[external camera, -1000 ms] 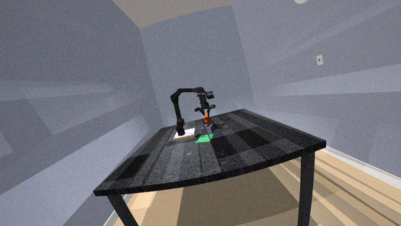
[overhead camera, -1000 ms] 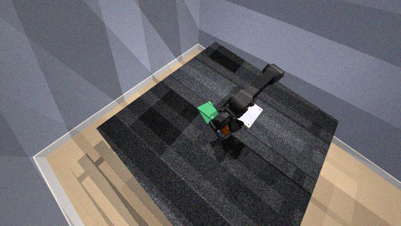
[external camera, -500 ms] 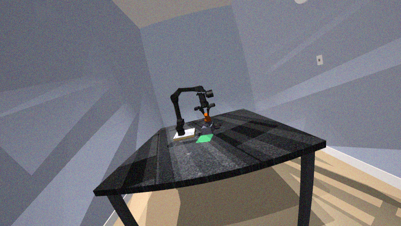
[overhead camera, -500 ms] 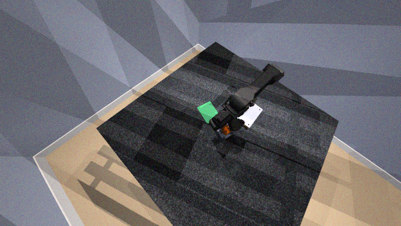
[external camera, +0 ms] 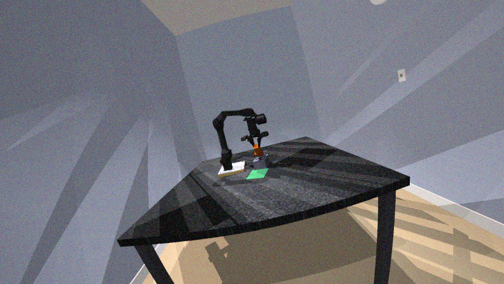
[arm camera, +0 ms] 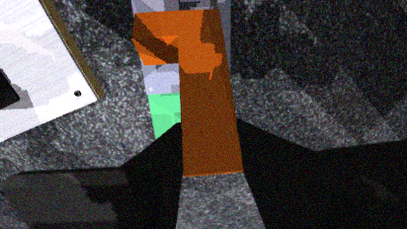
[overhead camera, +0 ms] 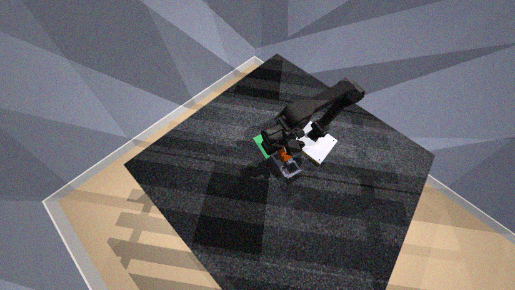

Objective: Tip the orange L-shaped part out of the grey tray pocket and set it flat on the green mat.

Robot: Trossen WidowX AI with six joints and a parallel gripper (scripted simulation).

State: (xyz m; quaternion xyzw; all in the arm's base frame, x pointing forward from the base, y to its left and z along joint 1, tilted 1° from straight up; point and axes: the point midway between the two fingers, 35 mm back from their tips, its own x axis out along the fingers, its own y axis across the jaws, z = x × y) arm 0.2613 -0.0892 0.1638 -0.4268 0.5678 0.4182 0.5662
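The green mat is 170 mm below my gripper tip, 80 mm to the right of it and 40 mm behind it. The rest, counted from my gripper tip: orange L-shaped part 30 mm to the left, 30 mm below, 10 mm behind.
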